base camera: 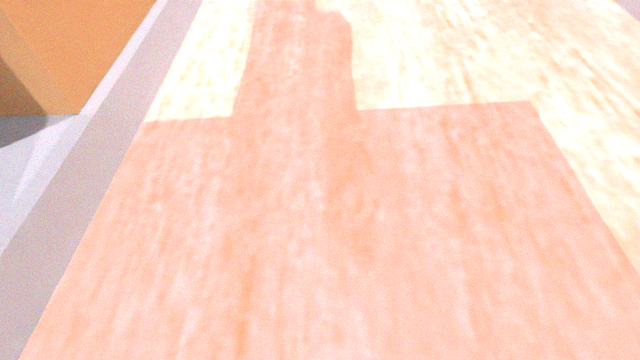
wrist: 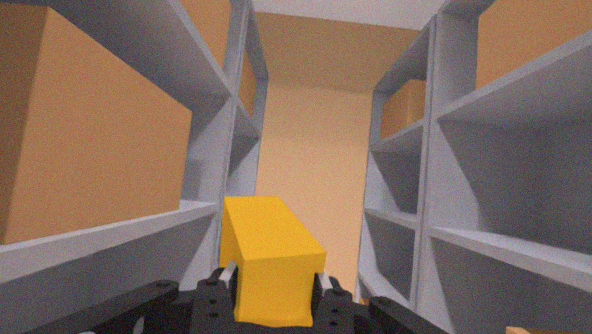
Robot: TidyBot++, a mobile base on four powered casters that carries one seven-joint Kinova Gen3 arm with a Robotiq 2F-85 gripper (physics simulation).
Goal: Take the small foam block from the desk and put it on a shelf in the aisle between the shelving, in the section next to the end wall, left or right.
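Frame: origin at the arm's base, x ahead, y left, z up, level; millimetres.
Seen in the pictures: gripper, fingertip midpoint: [wrist: 275, 280].
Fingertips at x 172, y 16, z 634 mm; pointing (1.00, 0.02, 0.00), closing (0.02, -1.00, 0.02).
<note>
Pixels of each thing's top centre, then the offset from my fingertips to it. Level surfaces: height alone.
- small foam block, top centre: [wrist: 268, 197] dx +24, dy +12, dz +47 mm
- large cardboard box, top centre: [wrist: 78, 73] dx +349, dy +435, dz +230 mm
- wooden floor, surface height: dz -1030 mm
The small foam block [wrist: 280, 270] is a yellow box in the wrist view. My gripper [wrist: 275, 280] is shut on it, one fingertip on each side, and holds it in the aisle between two shelf units. The left shelf unit [wrist: 227, 145] and the right shelf unit [wrist: 424, 175] run back to the tan end wall [wrist: 312, 165]. Each shows a far section beside that wall, behind an upright. In the far right section, a box stands on an upper shelf, and a lower shelf [wrist: 392, 217] shows below it. The gripper and block do not show in the base view; a shadow falls on the floor.
A large cardboard box [wrist: 105, 135] stands in the near left section. Another box [wrist: 535, 40] is high in the near right section, and a box [wrist: 404, 107] is in the far right one. In the base view, a grey shelf edge [base camera: 95, 165] runs along the left of the wooden floor [base camera: 320, 225].
</note>
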